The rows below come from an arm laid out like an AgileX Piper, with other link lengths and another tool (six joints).
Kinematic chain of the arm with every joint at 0, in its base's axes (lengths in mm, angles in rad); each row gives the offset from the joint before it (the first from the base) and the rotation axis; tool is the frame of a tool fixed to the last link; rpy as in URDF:
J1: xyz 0 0 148.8 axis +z
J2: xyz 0 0 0 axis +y
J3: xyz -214.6 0 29.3 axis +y
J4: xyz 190.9 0 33.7 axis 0.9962 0 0.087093
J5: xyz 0 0 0 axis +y
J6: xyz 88.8 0 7.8 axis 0.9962 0 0.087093
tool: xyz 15.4 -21 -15.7 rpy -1.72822 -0.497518 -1.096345
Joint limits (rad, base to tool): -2.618..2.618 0..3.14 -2.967..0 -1.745..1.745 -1.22..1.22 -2.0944..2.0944
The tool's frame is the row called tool.
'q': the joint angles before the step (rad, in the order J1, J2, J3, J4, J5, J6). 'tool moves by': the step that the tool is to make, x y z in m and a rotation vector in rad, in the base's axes. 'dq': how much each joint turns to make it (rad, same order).
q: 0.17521, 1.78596, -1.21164, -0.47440, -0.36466, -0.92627
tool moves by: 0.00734, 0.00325, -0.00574, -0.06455, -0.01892, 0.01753
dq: -0.00001, 0.04518, -0.02754, -0.00049, -0.01477, -0.07156
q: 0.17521, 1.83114, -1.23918, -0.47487, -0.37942, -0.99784
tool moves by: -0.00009, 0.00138, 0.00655, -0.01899, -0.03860, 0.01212
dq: 0.00001, -0.00415, -0.00981, -0.00163, -0.01775, -0.02862
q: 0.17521, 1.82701, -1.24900, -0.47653, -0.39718, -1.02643
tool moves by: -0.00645, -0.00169, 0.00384, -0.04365, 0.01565, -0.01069
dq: 0.00175, -0.03978, 0.02232, -0.01063, 0.04966, -0.02067
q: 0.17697, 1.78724, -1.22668, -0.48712, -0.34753, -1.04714
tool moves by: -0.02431, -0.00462, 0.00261, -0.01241, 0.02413, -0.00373
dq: 0.00052, -0.11577, 0.12641, -0.00694, 0.01700, 0.00194
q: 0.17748, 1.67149, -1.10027, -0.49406, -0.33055, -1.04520
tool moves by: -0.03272, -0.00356, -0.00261, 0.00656, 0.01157, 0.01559
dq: 0.00308, -0.14040, 0.17725, -0.00032, -0.03059, 0.00187
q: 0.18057, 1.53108, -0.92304, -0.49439, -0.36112, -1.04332
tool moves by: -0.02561, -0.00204, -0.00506, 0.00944, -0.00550, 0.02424
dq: 0.00001, -0.10280, 0.14190, -0.00532, -0.05255, -0.00003
